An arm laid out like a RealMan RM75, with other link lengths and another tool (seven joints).
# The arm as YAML. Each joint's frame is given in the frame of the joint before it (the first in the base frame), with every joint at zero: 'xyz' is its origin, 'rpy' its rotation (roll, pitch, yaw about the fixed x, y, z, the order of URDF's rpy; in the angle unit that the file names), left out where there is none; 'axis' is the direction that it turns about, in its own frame. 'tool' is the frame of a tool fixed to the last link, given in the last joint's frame.
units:
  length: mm
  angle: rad
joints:
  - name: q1
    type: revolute
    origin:
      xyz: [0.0, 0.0, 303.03]
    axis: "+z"
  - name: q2
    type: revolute
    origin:
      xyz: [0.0, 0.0, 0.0]
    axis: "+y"
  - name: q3
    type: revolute
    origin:
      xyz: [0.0, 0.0, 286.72]
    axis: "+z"
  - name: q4
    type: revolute
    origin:
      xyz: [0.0, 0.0, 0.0]
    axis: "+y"
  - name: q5
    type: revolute
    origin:
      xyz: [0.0, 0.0, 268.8]
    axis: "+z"
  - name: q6
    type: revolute
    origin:
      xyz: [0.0, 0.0, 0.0]
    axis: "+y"
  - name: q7
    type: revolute
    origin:
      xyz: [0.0, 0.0, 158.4]
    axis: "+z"
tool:
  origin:
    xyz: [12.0, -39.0, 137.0]
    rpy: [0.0, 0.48, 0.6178]
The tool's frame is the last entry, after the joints.
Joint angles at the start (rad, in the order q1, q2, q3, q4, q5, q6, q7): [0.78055, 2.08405, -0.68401, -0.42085, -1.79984, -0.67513, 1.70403]
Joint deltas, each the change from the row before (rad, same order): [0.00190, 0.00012, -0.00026, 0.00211, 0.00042, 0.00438, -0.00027]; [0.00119, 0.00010, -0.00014, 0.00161, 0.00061, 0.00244, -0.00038]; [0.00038, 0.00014, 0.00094, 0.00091, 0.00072, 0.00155, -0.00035]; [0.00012, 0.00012, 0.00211, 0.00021, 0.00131, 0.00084, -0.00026]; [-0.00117, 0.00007, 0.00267, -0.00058, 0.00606, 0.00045, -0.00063]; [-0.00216, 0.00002, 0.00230, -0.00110, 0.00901, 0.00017, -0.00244]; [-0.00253, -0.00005, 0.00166, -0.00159, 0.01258, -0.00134, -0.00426]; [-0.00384, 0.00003, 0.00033, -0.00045, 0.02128, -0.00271, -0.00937]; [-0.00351, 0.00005, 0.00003, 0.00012, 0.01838, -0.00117, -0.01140]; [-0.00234, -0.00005, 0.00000, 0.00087, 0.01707, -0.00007, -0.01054]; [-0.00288, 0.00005, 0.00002, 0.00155, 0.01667, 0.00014, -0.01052]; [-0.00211, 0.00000, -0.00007, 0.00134, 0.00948, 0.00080, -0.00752]
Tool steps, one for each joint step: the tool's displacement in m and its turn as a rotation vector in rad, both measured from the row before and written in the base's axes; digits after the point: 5 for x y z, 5 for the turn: [0.00013, 0.00043, -0.00028, 0.00087, -0.00129, -0.00199]; [0.00002, 0.00020, -0.00032, 0.00032, -0.00042, -0.00115]; [0.00029, 0.00008, 0.00002, 0.00103, 0.00058, -0.00154]; [0.00022, 0.00023, 0.00049, 0.00219, 0.00196, -0.00168]; [0.00042, 0.00036, 0.00135, 0.00531, 0.00593, -0.00317]; [0.00058, 0.00039, 0.00183, 0.00686, 0.00664, -0.00298]; [-0.00003, 0.00057, 0.00215, 0.00790, 0.00825, -0.00131]; [-0.00029, 0.00043, 0.00221, 0.00998, 0.01162, -0.00025]; [0.00025, 0.00031, 0.00197, 0.00890, 0.00670, 0.00040]; [0.00010, 0.00049, 0.00176, 0.00835, 0.00589, 0.00005]; [0.00069, 0.00008, 0.00143, 0.00775, 0.00572, -0.00106]; [0.00099, -0.00016, 0.00079, 0.00447, 0.00169, -0.00105]
